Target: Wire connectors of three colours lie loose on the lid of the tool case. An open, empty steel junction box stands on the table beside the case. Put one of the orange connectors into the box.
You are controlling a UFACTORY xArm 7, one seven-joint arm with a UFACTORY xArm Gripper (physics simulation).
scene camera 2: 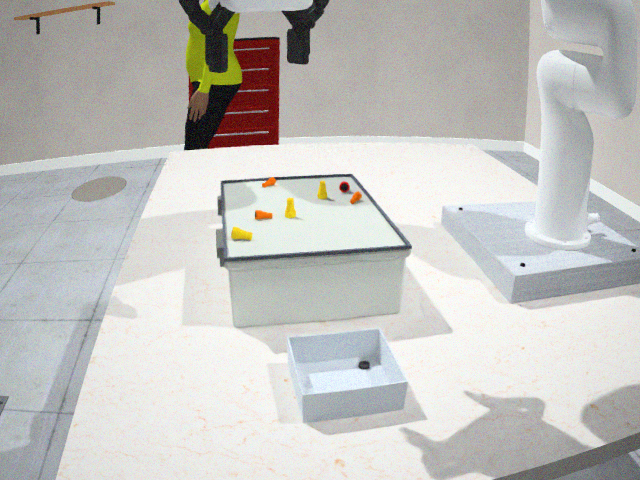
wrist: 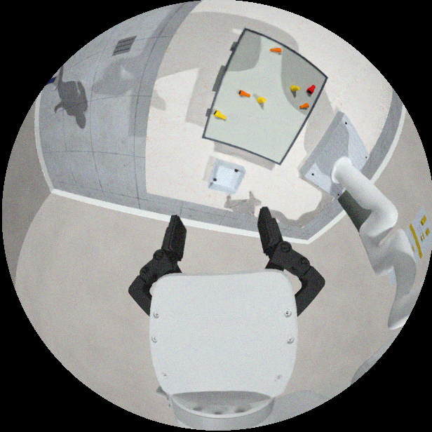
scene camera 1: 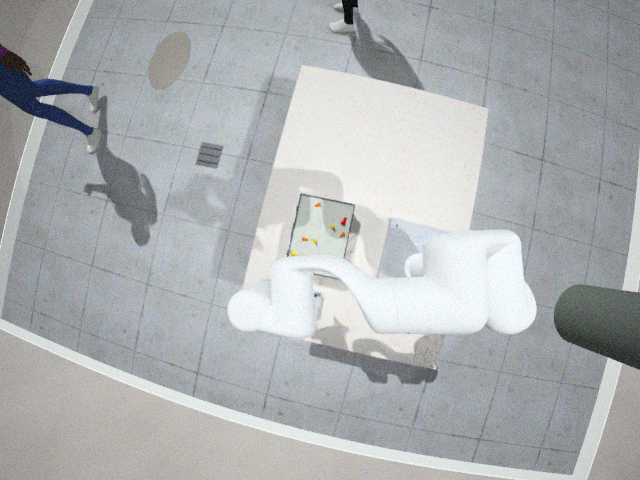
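Where they show: gripper, fingertip midpoint: point(scene camera 2: 259, 67); arm's base at its link origin: point(scene camera 2: 557, 235) point(scene camera 1: 419, 268).
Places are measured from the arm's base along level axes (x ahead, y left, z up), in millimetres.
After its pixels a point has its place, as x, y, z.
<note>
Three orange connectors lie on the lid of the tool case point(scene camera 1: 321, 227) @(416, -130, 48) point(scene camera 2: 320, 235) @(419, -2, 47) point(wrist: 250, 130): one at the far left point(scene camera 1: 317, 205) @(439, -214, 55) point(scene camera 2: 268, 182) @(438, -212, 54) point(wrist: 276, 50), one left of the middle point(scene camera 1: 305, 239) @(473, -78, 55) point(scene camera 2: 263, 214) @(475, -74, 55) point(wrist: 244, 93), and one near the right edge point(scene camera 1: 342, 235) @(332, -105, 56) point(scene camera 2: 355, 197) @(334, -105, 55) point(wrist: 304, 106). The steel junction box point(scene camera 2: 353, 401) @(459, 233, -22) point(wrist: 226, 176) stands open on the table in front of the case, with dark round spots inside and no connector. My gripper point(scene camera 2: 262, 54) @(507, 64, 268) point(wrist: 219, 218) is open and empty, high above the table. In scene camera 1 the arm hides it and most of the box.
Yellow connectors point(scene camera 2: 241, 234) @(515, -14, 55) point(scene camera 2: 290, 208) @(439, -70, 61) point(scene camera 2: 322, 190) @(376, -131, 61) and a red one point(scene camera 1: 343, 221) @(333, -160, 59) point(scene camera 2: 344, 187) @(335, -149, 56) point(wrist: 311, 89) share the lid. The arm's base plate point(scene camera 2: 485, 248) @(156, -9, -7) point(wrist: 325, 155) stands right of the case. A person in yellow point(scene camera 2: 227, 67) stands beyond the table, by a red cabinet point(scene camera 2: 261, 98).
</note>
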